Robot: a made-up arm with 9 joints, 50 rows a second.
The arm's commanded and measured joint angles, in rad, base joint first. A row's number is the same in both.
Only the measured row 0 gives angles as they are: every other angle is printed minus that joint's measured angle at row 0.
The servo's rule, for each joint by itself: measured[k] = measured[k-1] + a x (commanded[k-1-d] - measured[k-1]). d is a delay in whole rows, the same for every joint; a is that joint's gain. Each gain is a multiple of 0.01, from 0.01 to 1. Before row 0 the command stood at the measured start. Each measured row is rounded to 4 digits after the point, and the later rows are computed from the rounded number. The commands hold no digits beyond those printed.
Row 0, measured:
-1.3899, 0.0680, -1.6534, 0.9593, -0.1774, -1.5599, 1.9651, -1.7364, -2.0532
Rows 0 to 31, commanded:
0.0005, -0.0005, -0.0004, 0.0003, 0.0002, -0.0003, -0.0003, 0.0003, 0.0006
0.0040, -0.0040, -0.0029, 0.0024, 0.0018, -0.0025, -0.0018, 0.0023, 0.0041
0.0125, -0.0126, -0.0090, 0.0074, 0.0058, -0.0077, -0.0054, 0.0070, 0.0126
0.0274, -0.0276, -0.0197, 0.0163, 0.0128, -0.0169, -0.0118, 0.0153, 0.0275
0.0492, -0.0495, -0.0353, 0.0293, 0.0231, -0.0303, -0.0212, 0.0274, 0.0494
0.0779, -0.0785, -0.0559, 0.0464, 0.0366, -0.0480, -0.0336, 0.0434, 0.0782
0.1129, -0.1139, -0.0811, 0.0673, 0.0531, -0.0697, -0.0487, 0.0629, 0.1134
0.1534, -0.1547, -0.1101, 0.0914, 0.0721, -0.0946, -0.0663, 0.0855, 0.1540
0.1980, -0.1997, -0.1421, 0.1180, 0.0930, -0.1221, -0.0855, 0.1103, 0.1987
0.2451, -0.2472, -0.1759, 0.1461, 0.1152, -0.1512, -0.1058, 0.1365, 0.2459
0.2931, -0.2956, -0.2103, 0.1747, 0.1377, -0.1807, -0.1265, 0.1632, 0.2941
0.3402, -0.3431, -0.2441, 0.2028, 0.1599, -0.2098, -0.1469, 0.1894, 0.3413
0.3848, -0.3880, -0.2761, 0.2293, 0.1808, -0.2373, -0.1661, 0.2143, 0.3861
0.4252, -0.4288, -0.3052, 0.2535, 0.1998, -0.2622, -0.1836, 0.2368, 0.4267
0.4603, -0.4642, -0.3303, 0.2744, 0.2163, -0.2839, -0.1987, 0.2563, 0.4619
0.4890, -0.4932, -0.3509, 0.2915, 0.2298, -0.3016, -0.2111, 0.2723, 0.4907
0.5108, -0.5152, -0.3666, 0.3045, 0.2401, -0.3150, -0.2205, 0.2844, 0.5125
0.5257, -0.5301, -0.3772, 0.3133, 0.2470, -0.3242, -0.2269, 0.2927, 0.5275
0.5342, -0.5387, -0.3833, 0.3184, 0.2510, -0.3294, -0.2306, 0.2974, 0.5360
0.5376, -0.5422, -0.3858, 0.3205, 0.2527, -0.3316, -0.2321, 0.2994, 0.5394
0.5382, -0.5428, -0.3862, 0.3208, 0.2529, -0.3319, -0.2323, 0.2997, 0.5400
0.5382, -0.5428, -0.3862, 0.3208, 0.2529, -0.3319, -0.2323, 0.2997, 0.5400
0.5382, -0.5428, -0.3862, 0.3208, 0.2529, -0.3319, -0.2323, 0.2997, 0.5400
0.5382, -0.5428, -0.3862, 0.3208, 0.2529, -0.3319, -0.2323, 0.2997, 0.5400
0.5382, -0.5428, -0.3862, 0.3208, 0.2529, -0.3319, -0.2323, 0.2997, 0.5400
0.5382, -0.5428, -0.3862, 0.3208, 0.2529, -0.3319, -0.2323, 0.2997, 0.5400
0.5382, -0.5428, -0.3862, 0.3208, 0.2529, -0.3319, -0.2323, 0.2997, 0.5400
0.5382, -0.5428, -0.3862, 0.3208, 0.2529, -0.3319, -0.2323, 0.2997, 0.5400
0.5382, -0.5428, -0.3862, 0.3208, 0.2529, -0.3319, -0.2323, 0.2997, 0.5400
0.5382, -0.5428, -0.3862, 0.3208, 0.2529, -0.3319, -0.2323, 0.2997, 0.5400
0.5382, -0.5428, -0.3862, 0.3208, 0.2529, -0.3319, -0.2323, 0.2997, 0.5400
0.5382, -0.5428, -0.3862, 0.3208, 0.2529, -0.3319, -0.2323, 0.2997, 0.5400
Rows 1 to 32, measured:
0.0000, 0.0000, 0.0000, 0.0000, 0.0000, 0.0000, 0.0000, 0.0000, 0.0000
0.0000, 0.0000, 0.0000, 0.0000, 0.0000, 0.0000, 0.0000, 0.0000, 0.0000
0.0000, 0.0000, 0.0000, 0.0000, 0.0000, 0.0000, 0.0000, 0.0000, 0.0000
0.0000, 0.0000, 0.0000, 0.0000, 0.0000, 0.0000, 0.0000, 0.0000, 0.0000
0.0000, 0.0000, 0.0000, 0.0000, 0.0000, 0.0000, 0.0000, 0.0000, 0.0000
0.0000, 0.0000, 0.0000, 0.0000, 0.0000, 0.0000, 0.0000, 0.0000, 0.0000
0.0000, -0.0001, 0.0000, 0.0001, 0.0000, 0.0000, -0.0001, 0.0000, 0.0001
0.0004, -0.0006, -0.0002, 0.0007, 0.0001, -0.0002, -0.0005, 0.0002, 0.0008
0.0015, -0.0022, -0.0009, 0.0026, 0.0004, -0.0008, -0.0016, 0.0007, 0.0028
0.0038, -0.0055, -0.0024, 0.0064, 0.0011, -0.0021, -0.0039, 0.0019, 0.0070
0.0079, -0.0112, -0.0050, 0.0128, 0.0024, -0.0044, -0.0079, 0.0039, 0.0142
0.0142, -0.0199, -0.0091, 0.0222, 0.0045, -0.0079, -0.0138, 0.0071, 0.0251
0.0231, -0.0321, -0.0149, 0.0348, 0.0074, -0.0128, -0.0218, 0.0116, 0.0401
0.0348, -0.0480, -0.0225, 0.0506, 0.0113, -0.0193, -0.0320, 0.0175, 0.0595
0.0495, -0.0677, -0.0321, 0.0695, 0.0162, -0.0275, -0.0443, 0.0249, 0.0832
0.0671, -0.0910, -0.0436, 0.0909, 0.0221, -0.0374, -0.0584, 0.0338, 0.1109
0.0874, -0.1176, -0.0569, 0.1144, 0.0290, -0.0489, -0.0741, 0.0442, 0.1420
0.1102, -0.1469, -0.0719, 0.1392, 0.0369, -0.0618, -0.0908, 0.0558, 0.1759
0.1349, -0.1782, -0.0882, 0.1644, 0.0455, -0.0758, -0.1081, 0.0685, 0.2116
0.1610, -0.2108, -0.1056, 0.1893, 0.0548, -0.0907, -0.1255, 0.0820, 0.2482
0.1879, -0.2437, -0.1236, 0.2131, 0.0645, -0.1062, -0.1423, 0.0959, 0.2845
0.2150, -0.2761, -0.1418, 0.2351, 0.0744, -0.1218, -0.1581, 0.1100, 0.3196
0.2416, -0.3072, -0.1598, 0.2545, 0.0843, -0.1373, -0.1725, 0.1240, 0.3524
0.2672, -0.3362, -0.1772, 0.2710, 0.0941, -0.1523, -0.1850, 0.1375, 0.3822
0.2912, -0.3625, -0.1937, 0.2843, 0.1035, -0.1665, -0.1955, 0.1503, 0.4083
0.3134, -0.3859, -0.2091, 0.2944, 0.1125, -0.1797, -0.2039, 0.1622, 0.4306
0.3336, -0.4063, -0.2233, 0.3018, 0.1209, -0.1919, -0.2104, 0.1732, 0.4492
0.3520, -0.4240, -0.2363, 0.3071, 0.1288, -0.2031, -0.2154, 0.1833, 0.4646
0.3688, -0.4394, -0.2483, 0.3109, 0.1362, -0.2134, -0.2193, 0.1926, 0.4774
0.3840, -0.4528, -0.2593, 0.3137, 0.1432, -0.2229, -0.2223, 0.2012, 0.4880
0.3979, -0.4645, -0.2695, 0.3157, 0.1498, -0.2316, -0.2246, 0.2091, 0.4968
0.4105, -0.4747, -0.2788, 0.3171, 0.1560, -0.2396, -0.2264, 0.2163, 0.5041
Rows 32 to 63, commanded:
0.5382, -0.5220, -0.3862, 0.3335, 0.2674, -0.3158, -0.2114, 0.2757, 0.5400
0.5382, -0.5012, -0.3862, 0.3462, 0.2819, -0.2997, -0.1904, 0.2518, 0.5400
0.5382, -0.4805, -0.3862, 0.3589, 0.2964, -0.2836, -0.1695, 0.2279, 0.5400
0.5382, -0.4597, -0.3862, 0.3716, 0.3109, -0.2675, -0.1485, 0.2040, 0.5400
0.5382, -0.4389, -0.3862, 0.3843, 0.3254, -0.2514, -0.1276, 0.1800, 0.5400
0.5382, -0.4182, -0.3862, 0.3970, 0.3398, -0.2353, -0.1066, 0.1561, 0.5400
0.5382, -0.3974, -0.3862, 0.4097, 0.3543, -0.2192, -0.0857, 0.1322, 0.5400
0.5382, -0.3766, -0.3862, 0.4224, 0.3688, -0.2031, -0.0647, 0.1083, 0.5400
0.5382, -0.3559, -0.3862, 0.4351, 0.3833, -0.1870, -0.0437, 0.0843, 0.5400
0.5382, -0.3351, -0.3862, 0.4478, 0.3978, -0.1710, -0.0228, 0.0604, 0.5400
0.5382, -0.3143, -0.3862, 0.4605, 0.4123, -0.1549, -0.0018, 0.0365, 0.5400
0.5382, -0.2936, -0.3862, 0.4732, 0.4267, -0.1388, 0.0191, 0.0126, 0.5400
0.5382, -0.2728, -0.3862, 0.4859, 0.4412, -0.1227, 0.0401, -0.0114, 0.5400
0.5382, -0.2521, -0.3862, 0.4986, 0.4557, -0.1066, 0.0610, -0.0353, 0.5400
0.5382, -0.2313, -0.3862, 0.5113, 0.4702, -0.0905, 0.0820, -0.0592, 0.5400
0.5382, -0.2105, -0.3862, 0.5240, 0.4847, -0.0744, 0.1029, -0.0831, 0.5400
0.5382, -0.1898, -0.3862, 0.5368, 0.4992, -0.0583, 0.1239, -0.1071, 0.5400
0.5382, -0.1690, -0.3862, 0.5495, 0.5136, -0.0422, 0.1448, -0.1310, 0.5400
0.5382, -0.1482, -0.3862, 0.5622, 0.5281, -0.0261, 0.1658, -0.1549, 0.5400
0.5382, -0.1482, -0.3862, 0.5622, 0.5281, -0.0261, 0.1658, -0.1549, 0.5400
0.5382, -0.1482, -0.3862, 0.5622, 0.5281, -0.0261, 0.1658, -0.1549, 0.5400
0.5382, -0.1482, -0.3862, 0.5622, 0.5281, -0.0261, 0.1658, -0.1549, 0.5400
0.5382, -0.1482, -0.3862, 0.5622, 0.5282, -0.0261, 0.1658, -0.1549, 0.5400
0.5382, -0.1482, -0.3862, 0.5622, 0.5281, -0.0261, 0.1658, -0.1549, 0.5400
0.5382, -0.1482, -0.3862, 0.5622, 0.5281, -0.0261, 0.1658, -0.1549, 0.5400
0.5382, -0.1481, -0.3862, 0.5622, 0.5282, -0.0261, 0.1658, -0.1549, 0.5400
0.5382, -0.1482, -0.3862, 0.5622, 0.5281, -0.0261, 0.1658, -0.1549, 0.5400
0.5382, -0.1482, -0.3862, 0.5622, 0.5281, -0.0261, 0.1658, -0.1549, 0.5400
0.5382, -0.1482, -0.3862, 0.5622, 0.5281, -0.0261, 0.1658, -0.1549, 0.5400
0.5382, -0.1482, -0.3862, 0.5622, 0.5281, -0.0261, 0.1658, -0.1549, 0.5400
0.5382, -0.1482, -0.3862, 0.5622, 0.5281, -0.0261, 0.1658, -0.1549, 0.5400
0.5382, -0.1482, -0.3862, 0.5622, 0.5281, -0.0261, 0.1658, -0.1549, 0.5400
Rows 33 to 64, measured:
0.4220, -0.4836, -0.2874, 0.3181, 0.1618, -0.2470, -0.2278, 0.2230, 0.5102
0.4325, -0.4913, -0.2953, 0.3189, 0.1673, -0.2538, -0.2288, 0.2291, 0.5153
0.4420, -0.4980, -0.3026, 0.3194, 0.1724, -0.2600, -0.2296, 0.2347, 0.5195
0.4507, -0.5038, -0.3093, 0.3198, 0.1772, -0.2658, -0.2302, 0.2399, 0.5230
0.4586, -0.5089, -0.3155, 0.3201, 0.1817, -0.2711, -0.2307, 0.2447, 0.5259
0.4658, -0.5133, -0.3212, 0.3203, 0.1860, -0.2760, -0.2311, 0.2491, 0.5283
0.4723, -0.5144, -0.3264, 0.3240, 0.1909, -0.2792, -0.2266, 0.2512, 0.5303
0.4782, -0.5127, -0.3312, 0.3302, 0.1964, -0.2808, -0.2183, 0.2512, 0.5319
0.4836, -0.5085, -0.3356, 0.3382, 0.2024, -0.2810, -0.2071, 0.2493, 0.5333
0.4885, -0.5022, -0.3396, 0.3476, 0.2089, -0.2799, -0.1936, 0.2457, 0.5344
0.4930, -0.4940, -0.3433, 0.3579, 0.2159, -0.2776, -0.1784, 0.2404, 0.5354
0.4971, -0.4841, -0.3467, 0.3688, 0.2233, -0.2742, -0.1619, 0.2337, 0.5362
0.5008, -0.4728, -0.3499, 0.3803, 0.2312, -0.2698, -0.1444, 0.2256, 0.5368
0.5042, -0.4603, -0.3528, 0.3921, 0.2395, -0.2645, -0.1261, 0.2162, 0.5373
0.5073, -0.4467, -0.3555, 0.4041, 0.2481, -0.2583, -0.1071, 0.2056, 0.5378
0.5101, -0.4322, -0.3580, 0.4163, 0.2571, -0.2513, -0.0877, 0.1940, 0.5382
0.5126, -0.4169, -0.3603, 0.4287, 0.2664, -0.2436, -0.0679, 0.1814, 0.5385
0.5149, -0.4009, -0.3624, 0.4412, 0.2760, -0.2352, -0.0479, 0.1679, 0.5388
0.5170, -0.3842, -0.3643, 0.4537, 0.2859, -0.2262, -0.0277, 0.1536, 0.5390
0.5189, -0.3670, -0.3661, 0.4663, 0.2961, -0.2166, -0.0073, 0.1385, 0.5392
0.5206, -0.3494, -0.3677, 0.4789, 0.3065, -0.2065, 0.0132, 0.1227, 0.5393
0.5222, -0.3313, -0.3692, 0.4915, 0.3172, -0.1959, 0.0338, 0.1062, 0.5394
0.5236, -0.3129, -0.3706, 0.5042, 0.3281, -0.1849, 0.0545, 0.0891, 0.5395
0.5249, -0.2942, -0.3718, 0.5169, 0.3392, -0.1735, 0.0753, 0.0715, 0.5396
0.5261, -0.2752, -0.3730, 0.5296, 0.3505, -0.1617, 0.0961, 0.0534, 0.5397
0.5272, -0.2587, -0.3741, 0.5387, 0.3612, -0.1509, 0.1121, 0.0367, 0.5398
0.5282, -0.2443, -0.3751, 0.5453, 0.3712, -0.1409, 0.1245, 0.0214, 0.5398
0.5291, -0.2318, -0.3760, 0.5500, 0.3806, -0.1317, 0.1340, 0.0073, 0.5398
0.5299, -0.2209, -0.3768, 0.5534, 0.3895, -0.1233, 0.1413, -0.0057, 0.5398
0.5306, -0.2114, -0.3776, 0.5559, 0.3978, -0.1155, 0.1469, -0.0176, 0.5398
0.5313, -0.2032, -0.3783, 0.5577, 0.4056, -0.1083, 0.1512, -0.0286, 0.5398
0.5319, -0.1960, -0.3789, 0.5590, 0.4130, -0.1017, 0.1546, -0.0387, 0.5398

